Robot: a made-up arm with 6 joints.
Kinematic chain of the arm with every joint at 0, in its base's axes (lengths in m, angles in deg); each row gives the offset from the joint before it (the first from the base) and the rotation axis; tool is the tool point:
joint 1: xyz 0 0 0.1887 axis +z
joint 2: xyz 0 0 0 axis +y
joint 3: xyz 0 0 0.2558 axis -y
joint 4: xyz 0 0 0 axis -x
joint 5: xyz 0.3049 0 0 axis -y
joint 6: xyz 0 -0.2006 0 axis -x
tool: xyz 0 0 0
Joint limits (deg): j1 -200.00..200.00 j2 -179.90..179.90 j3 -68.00..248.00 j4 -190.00..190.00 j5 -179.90..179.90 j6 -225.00..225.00
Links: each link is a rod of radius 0.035 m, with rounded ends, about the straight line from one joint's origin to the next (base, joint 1, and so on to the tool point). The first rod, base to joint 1, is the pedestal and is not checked.
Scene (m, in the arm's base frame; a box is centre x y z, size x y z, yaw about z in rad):
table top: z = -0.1
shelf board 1: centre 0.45 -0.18 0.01 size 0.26 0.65 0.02 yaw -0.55
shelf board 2: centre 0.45 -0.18 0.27 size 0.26 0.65 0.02 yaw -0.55
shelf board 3: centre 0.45 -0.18 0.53 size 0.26 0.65 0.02 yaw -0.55
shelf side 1: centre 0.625 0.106 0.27 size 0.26 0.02 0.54 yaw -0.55
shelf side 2: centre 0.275 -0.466 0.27 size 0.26 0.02 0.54 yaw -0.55
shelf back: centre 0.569 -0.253 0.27 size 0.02 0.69 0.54 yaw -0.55
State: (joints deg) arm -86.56 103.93 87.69 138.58 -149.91 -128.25
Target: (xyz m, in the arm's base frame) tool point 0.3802 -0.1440 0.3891
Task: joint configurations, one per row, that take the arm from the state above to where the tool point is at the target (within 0.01 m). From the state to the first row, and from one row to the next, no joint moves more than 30 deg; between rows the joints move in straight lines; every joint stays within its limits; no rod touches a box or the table.
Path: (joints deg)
1: -98.10 91.95 62.94 132.49 -152.66 -133.21
2: -109.65 79.96 38.18 126.39 -155.40 -138.18
3: -121.19 67.98 13.43 120.30 -158.15 -143.14
4: -132.73 56.00 -11.33 114.20 -160.89 -148.10
5: -117.78 29.52 -17.68 133.15 -158.15 -143.14
6: -102.83 3.04 -24.02 152.10 -155.40 -138.18
7: -87.89 -23.44 -30.37 171.05 -152.66 -133.21
8: -72.94 -49.92 -36.72 190.00 -149.91 -128.25
9: -65.31 -29.32 -22.09 189.05 -149.91 -128.25
10: -57.68 -8.72 -7.45 188.10 -149.91 -128.25
11: -50.06 11.88 7.18 187.16 -149.91 -128.25

